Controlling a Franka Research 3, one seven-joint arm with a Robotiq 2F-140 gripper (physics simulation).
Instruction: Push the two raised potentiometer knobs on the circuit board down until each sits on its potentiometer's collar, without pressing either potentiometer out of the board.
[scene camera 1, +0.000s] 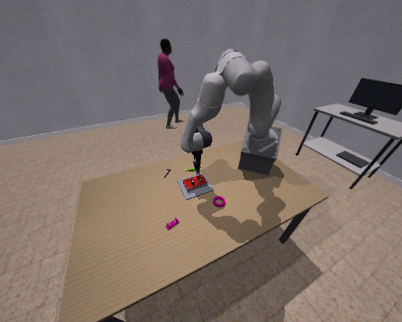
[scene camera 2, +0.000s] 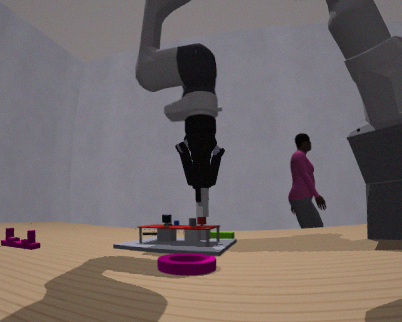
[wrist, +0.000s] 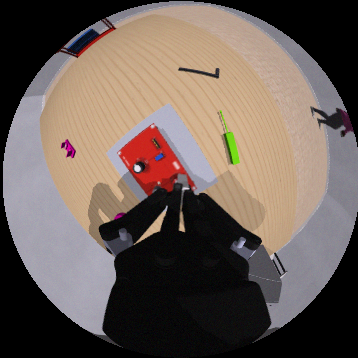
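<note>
The red circuit board (scene camera 1: 189, 184) (scene camera 2: 160, 227) (wrist: 150, 145) stands on short posts over a grey base plate (scene camera 1: 190, 195) (scene camera 2: 130, 245) (wrist: 192, 145). A black knob (scene camera 2: 166, 218) (wrist: 139, 167) stands raised on its shaft, with a gap over the board. A red knob (scene camera 2: 201, 220) sits low, close above the board, directly under the fingertips; it is hidden in the wrist view. A grey knob (scene camera 2: 192, 221) is beside it. My gripper (scene camera 1: 198, 173) (scene camera 2: 202, 214) (wrist: 180, 180) is shut and empty, pointing down, its tips at the red knob's top and seemingly touching it.
A magenta ring (scene camera 1: 219, 205) (scene camera 2: 186, 268) (wrist: 120, 216) lies near the base plate. A magenta bracket (scene camera 1: 172, 224) (scene camera 2: 20, 244) (wrist: 68, 148) lies farther off. A green screwdriver (scene camera 1: 191, 170) (scene camera 2: 222, 235) (wrist: 232, 148) and a black hex key (scene camera 1: 167, 173) (wrist: 200, 73) lie on the plate's other side.
</note>
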